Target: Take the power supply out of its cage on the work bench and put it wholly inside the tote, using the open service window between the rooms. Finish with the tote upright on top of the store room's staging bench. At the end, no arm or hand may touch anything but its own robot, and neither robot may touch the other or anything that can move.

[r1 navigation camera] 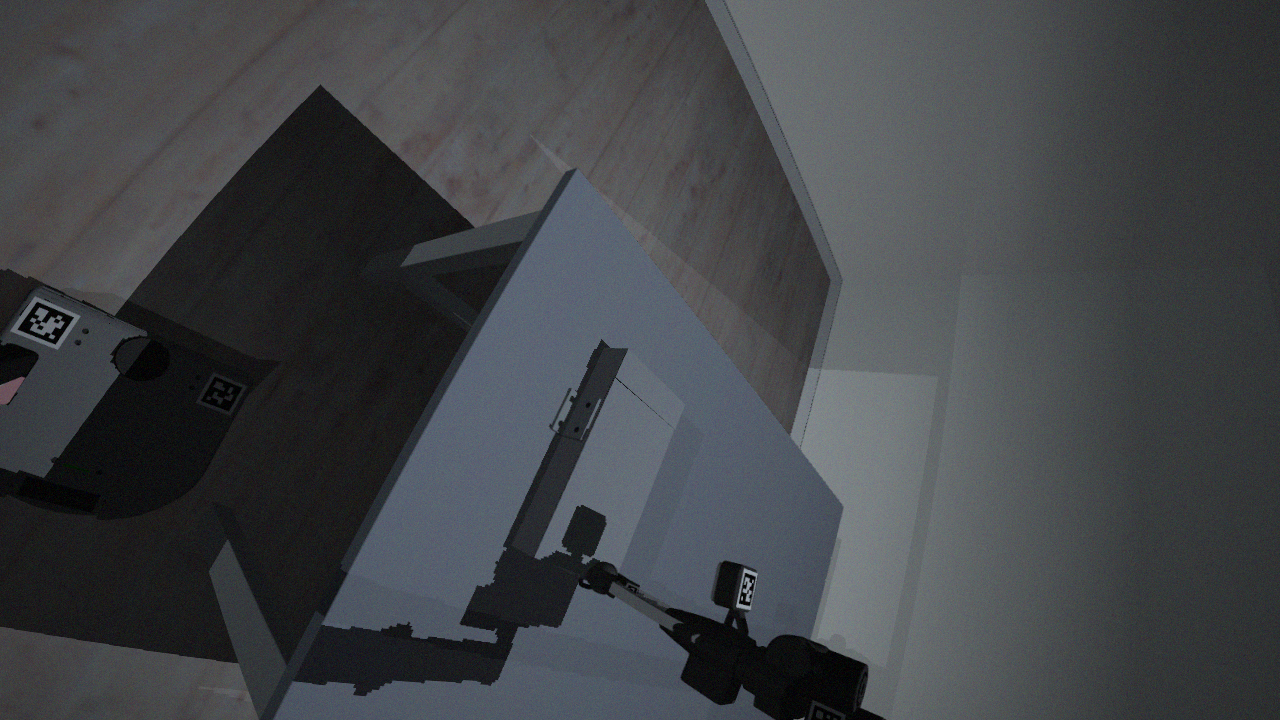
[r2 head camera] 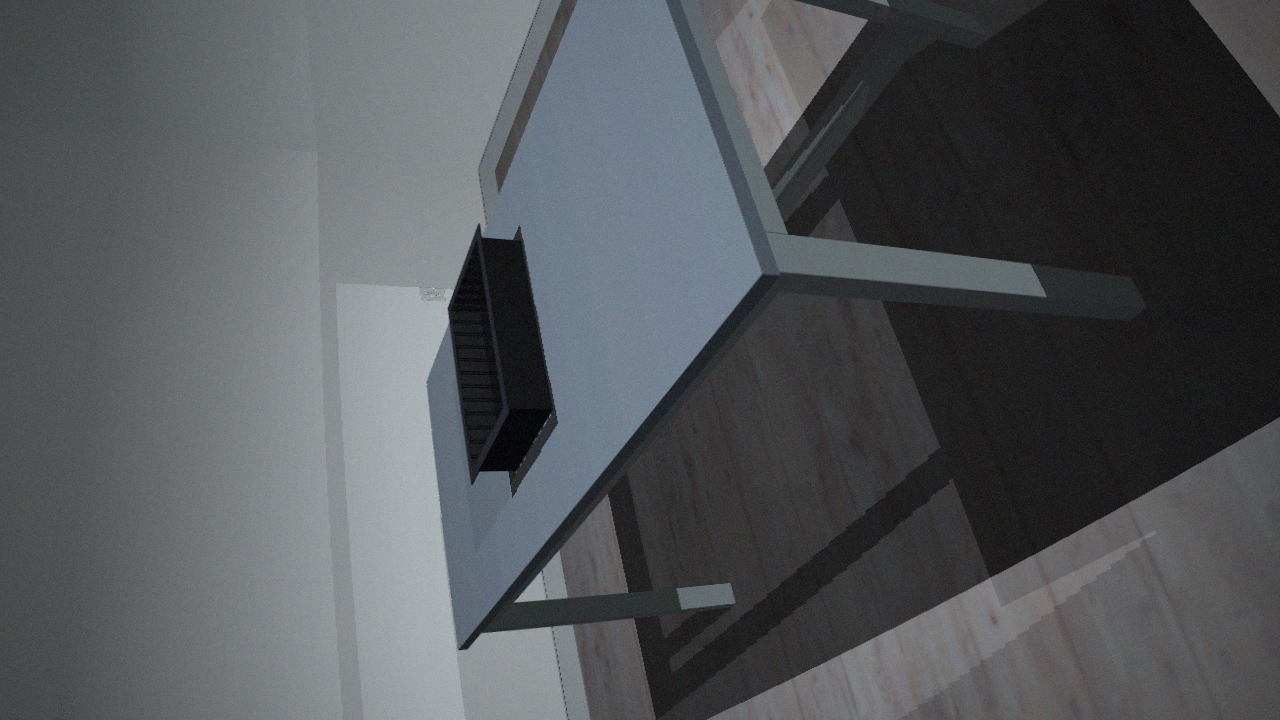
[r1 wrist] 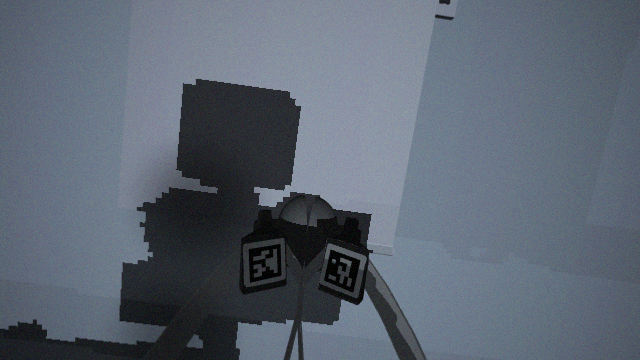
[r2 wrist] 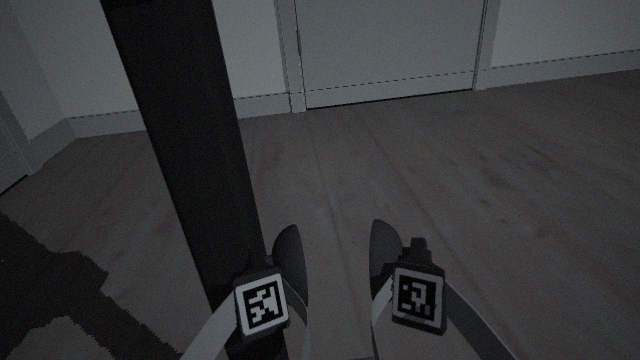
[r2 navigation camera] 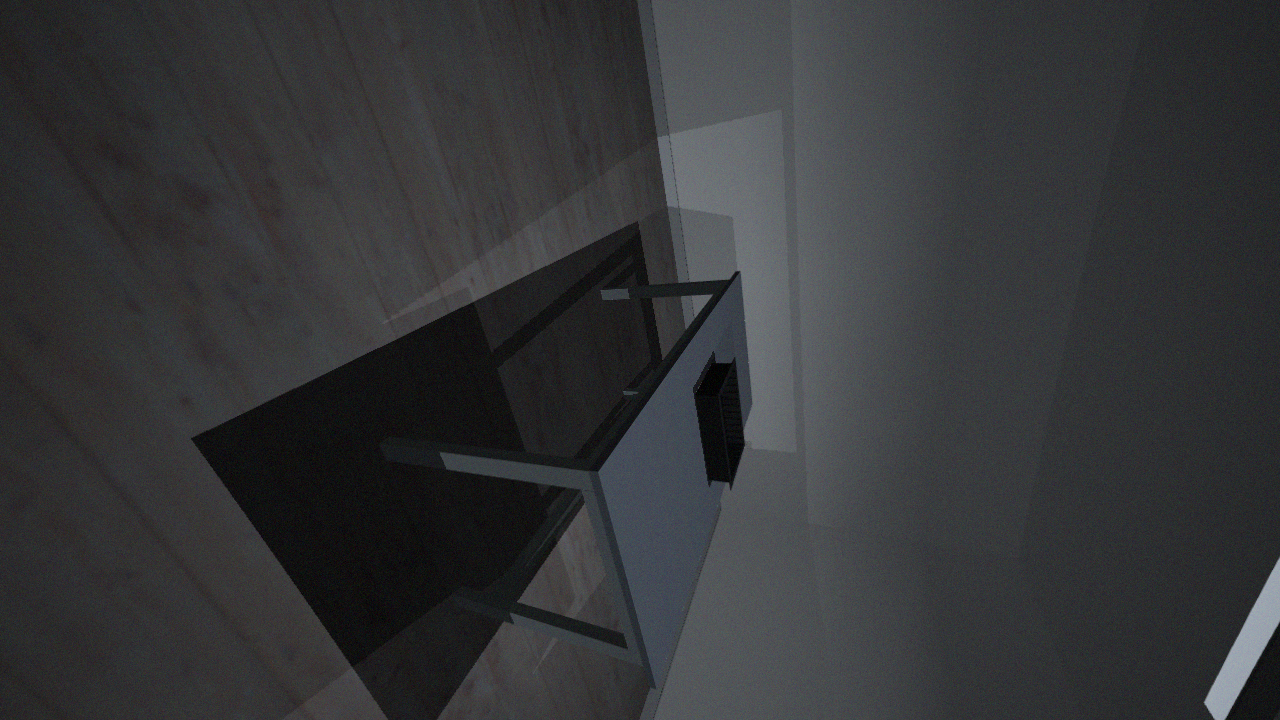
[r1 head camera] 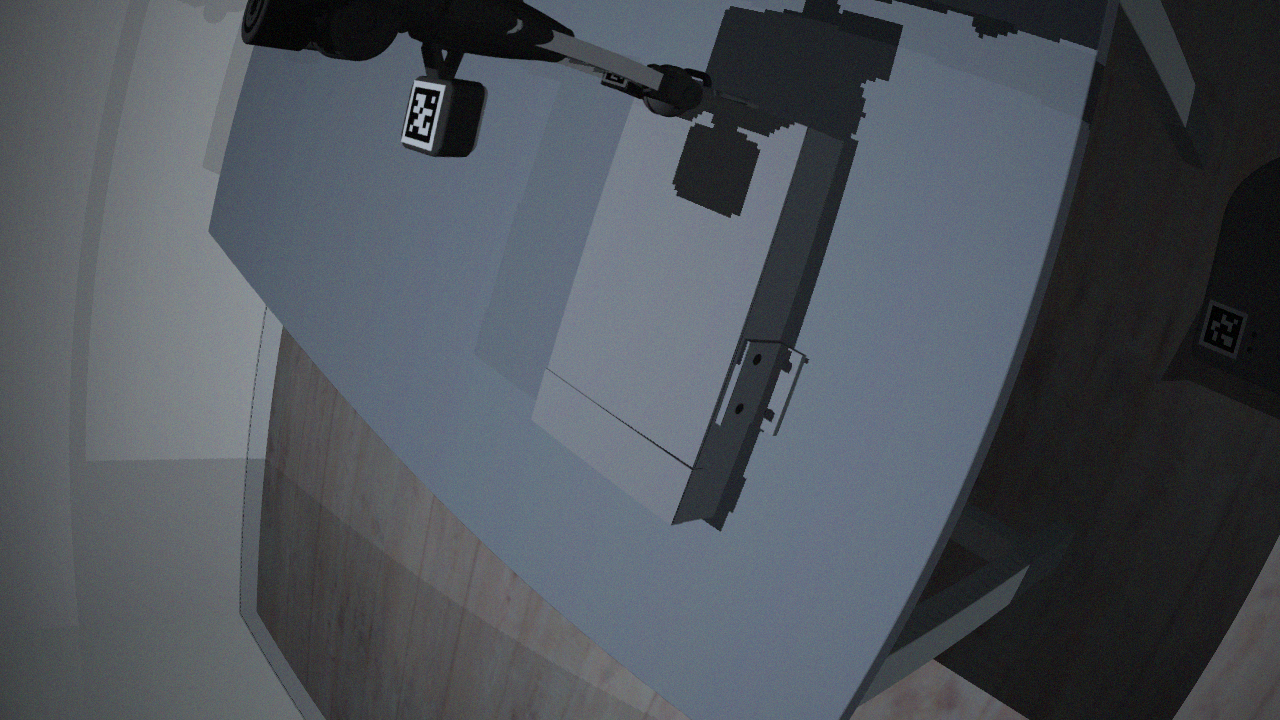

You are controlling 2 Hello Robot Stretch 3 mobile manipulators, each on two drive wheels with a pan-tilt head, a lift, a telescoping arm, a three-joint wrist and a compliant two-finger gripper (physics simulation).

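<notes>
A long pale-topped box (r1 head camera: 644, 268) (r1 navigation camera: 617, 447) (r1 wrist: 350, 100) with a dark side and a wire bracket lies on the work bench (r1 head camera: 939, 313) (r1 navigation camera: 465, 447). The power supply cannot be told apart from its cage. The r1 gripper (r1 head camera: 675, 89) (r1 navigation camera: 599, 575) (r1 wrist: 308, 212) is shut, its fingertips together at the box's near end. A small dark handle (r1 head camera: 707, 78) shows partly behind them; whether they touch is unclear. The black tote (r2 head camera: 523, 331) (r2 navigation camera: 713, 429) stands upright on the staging bench (r2 head camera: 626, 179) (r2 navigation camera: 653, 537). The r2 gripper (r2 wrist: 338, 255) is open and empty above the floor, away from the tote.
In the r1 navigation view, the r1 base (r1 navigation camera: 80, 385) is beside the work bench. A dark upright bar (r2 wrist: 185, 125) stands close to r2's left finger, with a door (r2 wrist: 390, 45) in the wall beyond. The benches' legs (r2 head camera: 904, 264) (r1 navigation camera: 250, 617) stand out over the floor.
</notes>
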